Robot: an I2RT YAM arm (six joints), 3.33 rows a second.
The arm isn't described. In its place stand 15 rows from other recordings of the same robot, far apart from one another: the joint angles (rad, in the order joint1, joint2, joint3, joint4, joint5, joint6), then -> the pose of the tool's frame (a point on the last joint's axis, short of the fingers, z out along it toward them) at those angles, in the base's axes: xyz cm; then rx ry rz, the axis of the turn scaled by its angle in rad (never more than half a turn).
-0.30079 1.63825 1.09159 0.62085 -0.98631 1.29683 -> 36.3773 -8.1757 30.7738 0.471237 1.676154 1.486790
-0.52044 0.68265 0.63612 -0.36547 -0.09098 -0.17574 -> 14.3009 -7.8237 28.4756 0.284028 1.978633 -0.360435
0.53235 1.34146 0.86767 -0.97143 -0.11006 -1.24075 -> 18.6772 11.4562 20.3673 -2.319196 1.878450 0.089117
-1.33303 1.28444 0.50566 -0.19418 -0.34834 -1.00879 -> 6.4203 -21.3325 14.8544 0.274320 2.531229 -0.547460
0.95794 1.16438 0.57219 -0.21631 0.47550 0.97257 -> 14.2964 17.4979 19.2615 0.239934 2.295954 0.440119
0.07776 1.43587 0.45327 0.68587 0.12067 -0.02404 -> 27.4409 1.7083 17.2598 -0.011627 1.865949 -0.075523
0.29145 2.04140 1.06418 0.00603 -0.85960 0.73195 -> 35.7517 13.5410 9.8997 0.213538 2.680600 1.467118
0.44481 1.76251 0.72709 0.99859 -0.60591 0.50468 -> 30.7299 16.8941 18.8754 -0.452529 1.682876 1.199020
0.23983 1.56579 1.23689 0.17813 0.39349 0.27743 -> 36.8083 7.5958 33.9093 0.320431 1.679890 0.045750
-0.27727 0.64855 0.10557 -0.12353 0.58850 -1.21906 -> 12.1358 -5.5085 13.3691 -0.807143 2.397404 -1.382810
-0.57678 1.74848 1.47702 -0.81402 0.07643 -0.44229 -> 30.8540 -20.3971 26.8602 0.208752 2.716007 -0.419801
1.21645 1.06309 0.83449 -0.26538 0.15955 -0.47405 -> 8.8569 22.3100 29.5369 -1.482074 1.446520 0.294054
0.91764 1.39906 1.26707 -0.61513 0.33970 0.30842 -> 19.4502 23.4667 32.7759 -0.519141 2.218851 0.252349
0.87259 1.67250 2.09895 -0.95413 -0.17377 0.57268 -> 21.3383 26.3837 47.7188 -0.450964 2.225062 1.009871
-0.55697 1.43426 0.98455 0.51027 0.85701 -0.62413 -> 26.4130 -19.6184 32.8466 0.714846 1.608165 -1.537419
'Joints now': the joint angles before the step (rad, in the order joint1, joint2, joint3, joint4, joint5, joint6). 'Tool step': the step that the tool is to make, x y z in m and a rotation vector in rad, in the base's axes. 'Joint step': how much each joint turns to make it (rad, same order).
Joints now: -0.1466, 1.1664, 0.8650, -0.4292, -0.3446, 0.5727
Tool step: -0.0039, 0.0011, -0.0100, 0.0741, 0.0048, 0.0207
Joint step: -0.0073, -0.0106, -0.0478, 0.0354, -0.0693, 0.0380
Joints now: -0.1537, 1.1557, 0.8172, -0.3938, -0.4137, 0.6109
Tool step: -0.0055, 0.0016, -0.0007, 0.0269, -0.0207, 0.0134
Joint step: -0.0010, -0.0290, -0.0273, 0.0205, -0.0305, 0.0141
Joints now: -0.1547, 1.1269, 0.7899, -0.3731, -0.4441, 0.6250
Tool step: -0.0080, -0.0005, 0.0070, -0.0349, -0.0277, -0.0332
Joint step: -0.0013, -0.0479, -0.0060, -0.0104, 0.0438, -0.0031
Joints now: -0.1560, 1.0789, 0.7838, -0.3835, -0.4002, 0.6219
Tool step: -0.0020, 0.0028, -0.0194, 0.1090, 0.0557, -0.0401
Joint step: 0.0069, 0.0059, -0.0671, 0.0481, -0.0271, 0.1162
